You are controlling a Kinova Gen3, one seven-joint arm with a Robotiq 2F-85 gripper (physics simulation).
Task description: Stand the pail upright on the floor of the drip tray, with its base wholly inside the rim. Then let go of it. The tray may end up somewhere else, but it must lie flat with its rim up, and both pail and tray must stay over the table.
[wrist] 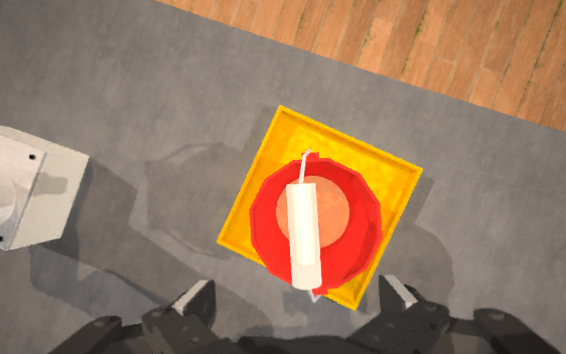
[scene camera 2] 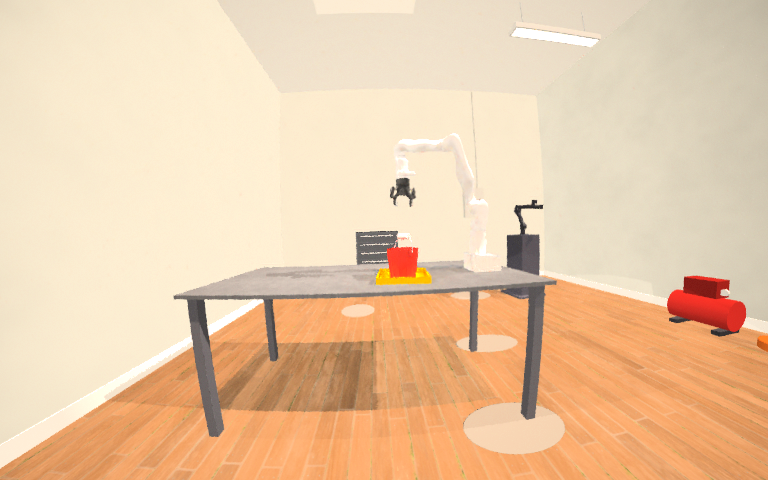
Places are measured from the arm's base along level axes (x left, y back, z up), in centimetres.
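Pixels of known places: gripper, fingertip midpoint: (wrist: 295,295) (scene camera 2: 403,206); arm's base, origin of the base link: (scene camera 2: 476,253).
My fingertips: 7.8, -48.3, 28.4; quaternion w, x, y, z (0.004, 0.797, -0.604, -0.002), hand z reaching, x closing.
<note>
Ahead of a thing's pixels: the offset from my fingertips to its top centre, as dx, dy, dz. Level surfaces: height alone.
The red pail {+0.7, -1.5, -14.2} (scene camera 2: 402,262) (wrist: 345,260) stands upright in the yellow drip tray {+1.9, -2.0, -34.8} (scene camera 2: 403,280) (wrist: 395,187). Its base appears to be inside the rim; the pail's wide top hides part of the tray in the wrist view. The pail's white handle grip {+0.4, -0.3, -14.2} (scene camera 2: 403,240) (wrist: 303,230) stands up above its opening. The tray lies flat on the table with its rim up. My gripper (scene camera 2: 403,203) (wrist: 295,295) is open and empty, high above the pail and apart from the handle.
The grey table {dz -37.8} (scene camera 2: 317,283) (wrist: 200,75) bears the tray, near its front edge in the scene view. The white arm base (scene camera 2: 481,261) (wrist: 45,195) stands on the table to the right of the tray in the scene view. A dark drawer cabinet (scene camera 2: 373,247) stands behind the table.
</note>
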